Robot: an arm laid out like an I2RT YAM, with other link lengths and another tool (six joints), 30 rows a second.
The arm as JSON. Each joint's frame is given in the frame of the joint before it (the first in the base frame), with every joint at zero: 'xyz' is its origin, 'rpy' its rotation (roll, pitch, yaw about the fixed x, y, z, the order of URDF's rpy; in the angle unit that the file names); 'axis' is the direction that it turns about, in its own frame. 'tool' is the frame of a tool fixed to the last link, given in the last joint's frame.
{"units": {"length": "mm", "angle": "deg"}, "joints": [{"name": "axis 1", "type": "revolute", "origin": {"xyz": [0.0, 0.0, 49.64], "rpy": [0.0, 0.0, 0.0]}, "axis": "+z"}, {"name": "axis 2", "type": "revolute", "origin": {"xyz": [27.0, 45.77, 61.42], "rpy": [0.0, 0.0, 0.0]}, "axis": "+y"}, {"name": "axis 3", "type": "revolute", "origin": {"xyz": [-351.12, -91.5, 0.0], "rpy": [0.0, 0.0, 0.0]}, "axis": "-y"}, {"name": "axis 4", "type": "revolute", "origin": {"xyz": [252.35, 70.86, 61.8], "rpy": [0.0, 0.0, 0.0]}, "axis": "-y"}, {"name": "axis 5", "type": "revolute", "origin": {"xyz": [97.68, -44.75, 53.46], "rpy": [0.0, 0.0, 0.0]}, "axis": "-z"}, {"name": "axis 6", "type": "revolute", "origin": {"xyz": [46.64, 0.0, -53.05], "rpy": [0.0, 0.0, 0.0]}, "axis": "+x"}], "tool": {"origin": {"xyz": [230.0, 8.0, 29.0], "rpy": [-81.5, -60.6, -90.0]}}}
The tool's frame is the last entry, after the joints.
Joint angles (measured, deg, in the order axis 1, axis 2, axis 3, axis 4, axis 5, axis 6), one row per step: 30.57 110.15 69.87 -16.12 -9.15 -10.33; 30.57 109.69 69.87 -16.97 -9.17 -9.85; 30.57 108.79 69.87 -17.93 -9.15 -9.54; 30.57 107.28 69.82 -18.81 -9.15 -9.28; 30.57 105.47 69.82 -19.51 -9.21 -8.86; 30.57 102.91 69.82 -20.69 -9.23 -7.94; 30.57 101.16 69.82 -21.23 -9.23 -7.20; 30.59 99.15 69.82 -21.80 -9.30 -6.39; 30.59 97.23 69.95 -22.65 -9.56 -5.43; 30.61 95.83 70.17 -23.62 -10.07 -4.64; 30.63 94.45 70.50 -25.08 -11.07 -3.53; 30.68 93.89 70.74 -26.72 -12.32 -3.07; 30.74 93.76 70.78 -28.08 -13.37 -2.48; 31.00 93.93 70.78 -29.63 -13.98 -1.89; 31.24 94.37 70.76 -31.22 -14.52 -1.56; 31.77 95.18 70.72 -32.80 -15.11 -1.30; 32.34 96.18 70.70 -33.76 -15.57 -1.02; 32.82 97.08 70.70 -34.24 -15.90 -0.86; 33.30 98.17 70.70 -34.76 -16.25 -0.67
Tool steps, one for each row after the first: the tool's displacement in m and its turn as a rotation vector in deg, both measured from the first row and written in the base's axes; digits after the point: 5 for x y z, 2 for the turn. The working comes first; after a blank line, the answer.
Tool pose at each row, in the base's axes (x y z in m, rotation vector in deg; the steps are taken from these numbers as rounded here): 0.50400 0.34100 0.03279 -144.41 -20.99 -34.15; 0.50095 0.33905 0.03413 -144.65 -20.31 -33.60; 0.49792 0.33698 0.03939 -144.69 -19.89 -33.49; 0.49536 0.33533 0.05059 -144.30 -19.62 -34.09; 0.49376 0.33448 0.06583 -143.49 -19.22 -35.19; 0.49041 0.33211 0.08632 -142.49 -18.19 -36.49; 0.48892 0.33081 0.10127 -141.60 -17.38 -37.64; 0.48664 0.32964 0.11857 -140.47 -16.56 -38.93; 0.48306 0.32842 0.13486 -139.34 -15.58 -39.76; 0.47838 0.32824 0.14639 -138.44 -14.86 -39.82; 0.47073 0.32879 0.15676 -137.46 -13.88 -38.99; 0.46115 0.33025 0.15787 -137.15 -13.66 -36.99; 0.45256 0.33121 0.15440 -137.21 -13.13 -34.75; 0.44329 0.33157 0.14676 -137.88 -12.56 -32.22; 0.43392 0.33133 0.13656 -138.84 -12.18 -29.47; 0.42248 0.33322 0.12341 -139.92 -12.15 -26.17; 0.41369 0.33630 0.11136 -140.77 -12.17 -23.42; 0.40774 0.33946 0.10217 -141.32 -12.32 -21.47; 0.40135 0.34236 0.09134 -142.00 -12.39 -19.24

-0.00305 -0.00195 0.00134 0.00 0.55 -0.39; -0.00608 -0.00402 0.00660 0.08 0.71 -0.65; -0.00864 -0.00567 0.01780 0.48 0.32 -0.86; -0.01024 -0.00652 0.03304 1.26 -0.43 -1.17; -0.01359 -0.00889 0.05353 2.36 -1.20 -1.89; -0.01508 -0.01019 0.06848 3.30 -1.92 -2.47; -0.01736 -0.01136 0.08578 4.44 -2.76 -3.04; -0.02094 -0.01258 0.10207 5.66 -3.24 -3.61; -0.02562 -0.01276 0.11360 6.68 -3.20 -3.88; -0.03327 -0.01221 0.12397 7.94 -2.47 -4.11; -0.04285 -0.01075 0.12508 8.50 -0.97 -3.70; -0.05144 -0.00979 0.12161 8.78 0.79 -3.55; -0.06071 -0.00943 0.11397 8.48 2.81 -3.52; -0.07008 -0.00967 0.10377 7.83 4.97 -3.39; -0.08152 -0.00778 0.09062 6.97 7.44 -2.94; -0.09031 -0.00470 0.07857 6.24 9.48 -2.53; -0.09626 -0.00154 0.06938 5.71 10.88 -2.14; -0.10265 0.00136 0.05855 5.06 12.51 -1.78
